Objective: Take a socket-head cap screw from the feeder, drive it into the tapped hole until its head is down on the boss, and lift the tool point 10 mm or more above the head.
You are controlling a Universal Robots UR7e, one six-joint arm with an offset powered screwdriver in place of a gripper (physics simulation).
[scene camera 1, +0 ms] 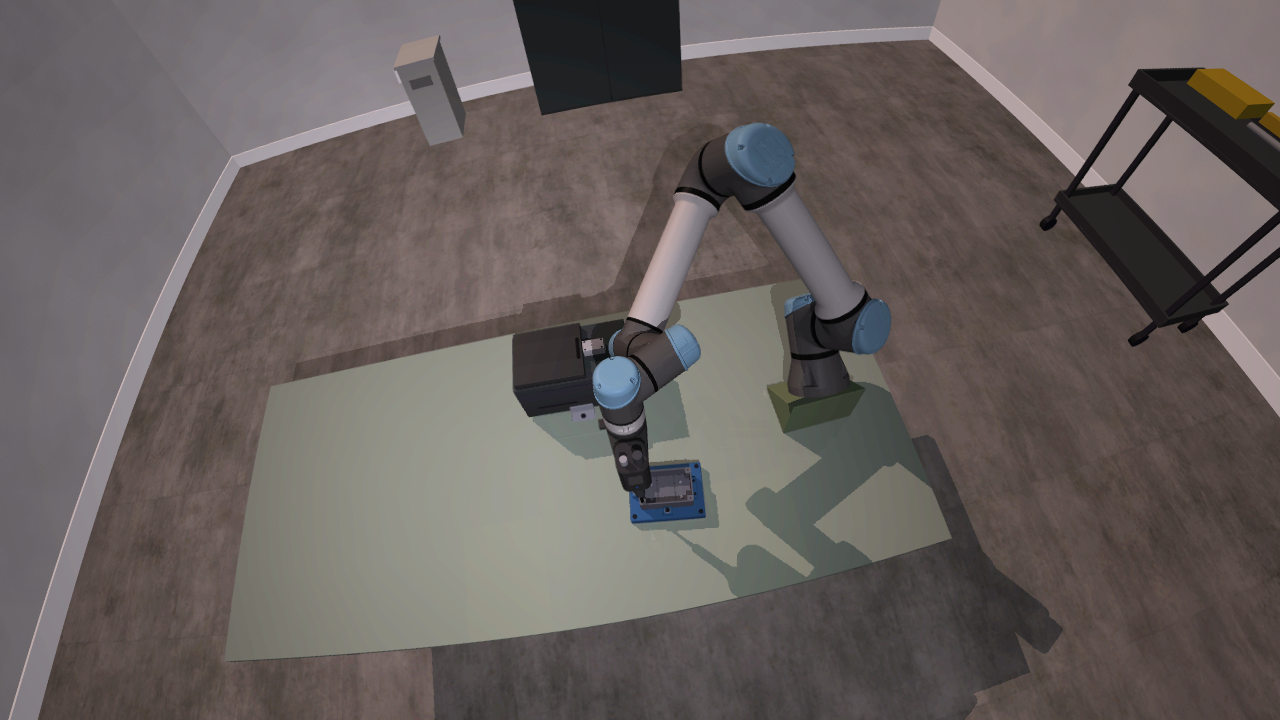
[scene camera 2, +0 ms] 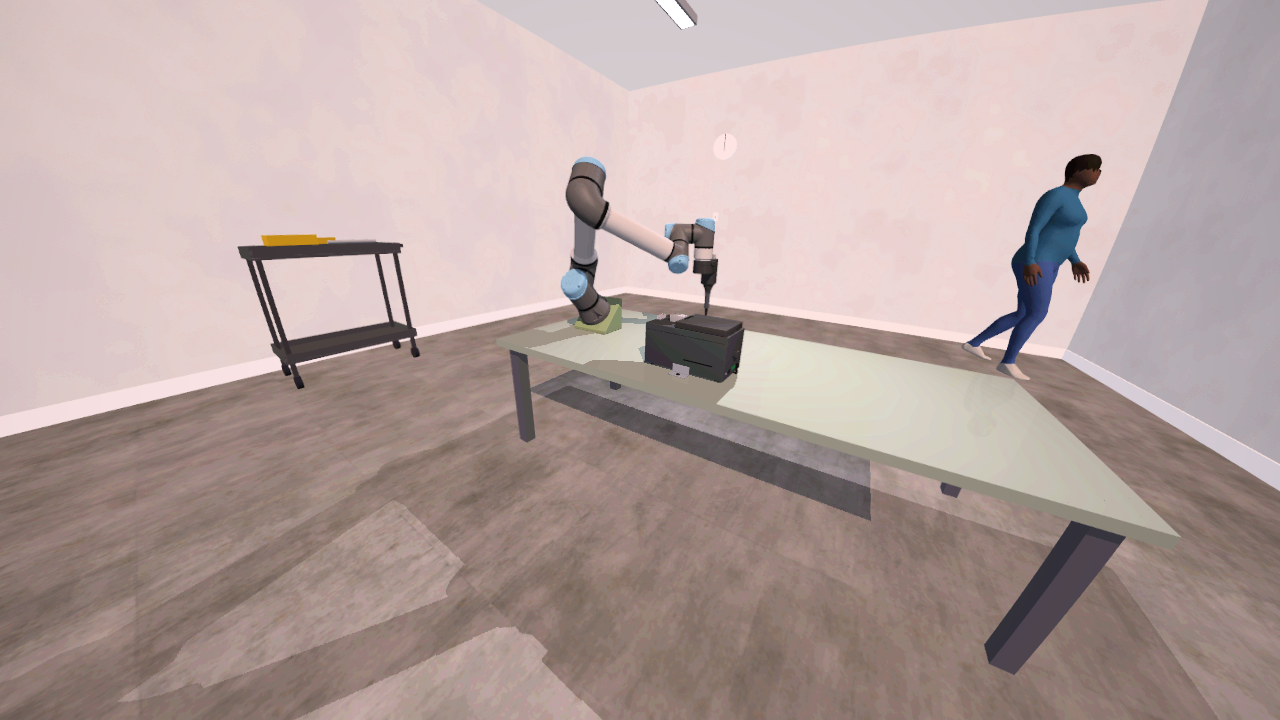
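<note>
My screwdriver [scene camera 1: 640,494] [scene camera 2: 707,312] points down over the left end of the grey open housing [scene camera 1: 673,488], which sits on a blue fixture plate [scene camera 1: 651,516] on the table. In scene camera 1 the driver body covers the tool point's surroundings, so the contact with the boss, the tapped hole and any screw there are too small or hidden to tell. The black screw feeder [scene camera 1: 547,358] [scene camera 2: 680,347] stands behind the driver in scene camera 1. In scene camera 2 it hides the housing and the bottom of the tool.
The arm's olive base block [scene camera 1: 810,410] [scene camera 2: 608,320] stands on the pale green table [scene camera 1: 375,537] [scene camera 2: 895,394]. A black cart [scene camera 1: 1150,89] [scene camera 2: 322,251] with yellow boxes stands apart from the table. A person [scene camera 2: 1056,228] in a blue top is beyond the table's far side in scene camera 2.
</note>
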